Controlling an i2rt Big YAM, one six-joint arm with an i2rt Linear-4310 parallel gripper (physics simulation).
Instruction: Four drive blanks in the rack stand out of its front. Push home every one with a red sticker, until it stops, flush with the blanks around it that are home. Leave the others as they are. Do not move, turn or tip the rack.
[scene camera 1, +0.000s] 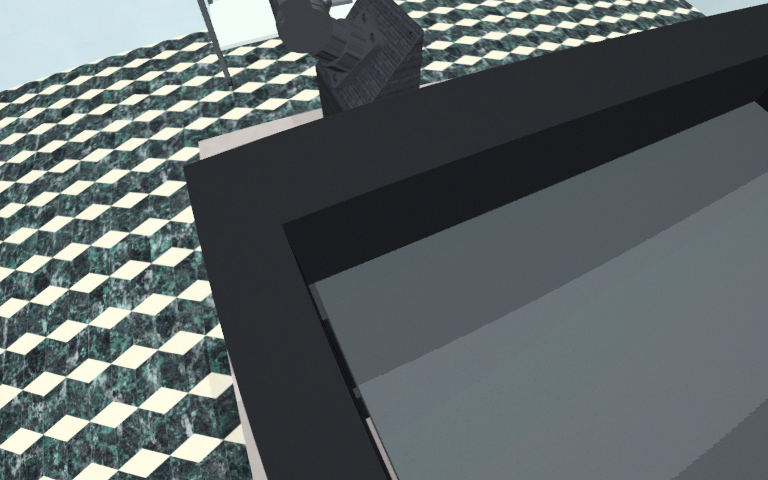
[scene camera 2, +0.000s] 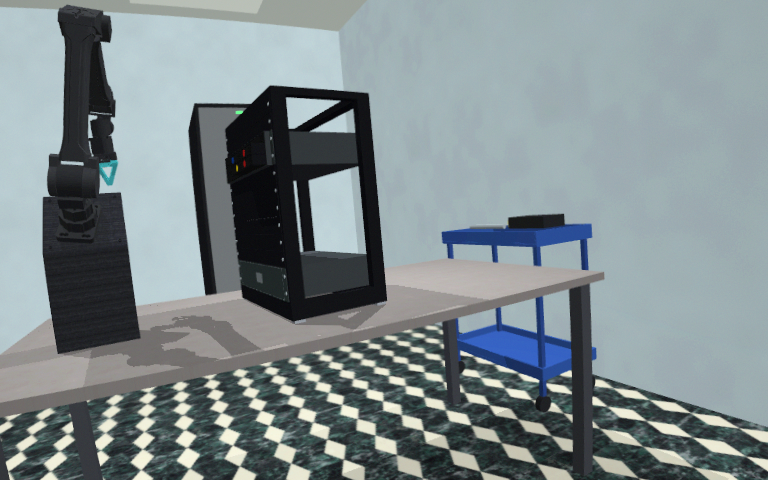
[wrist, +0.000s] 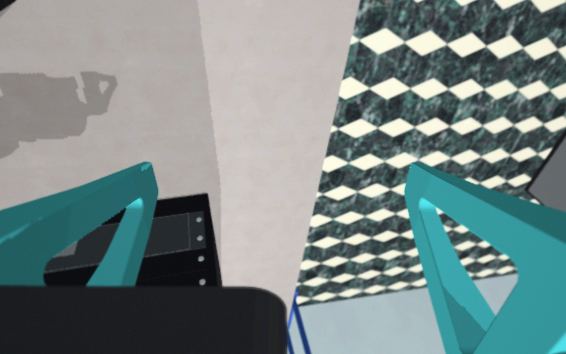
Labels:
My gripper (wrist: 281, 176) is 0.13 m from the lens. A black rack (wrist: 181, 250): 0.62 m from the lens.

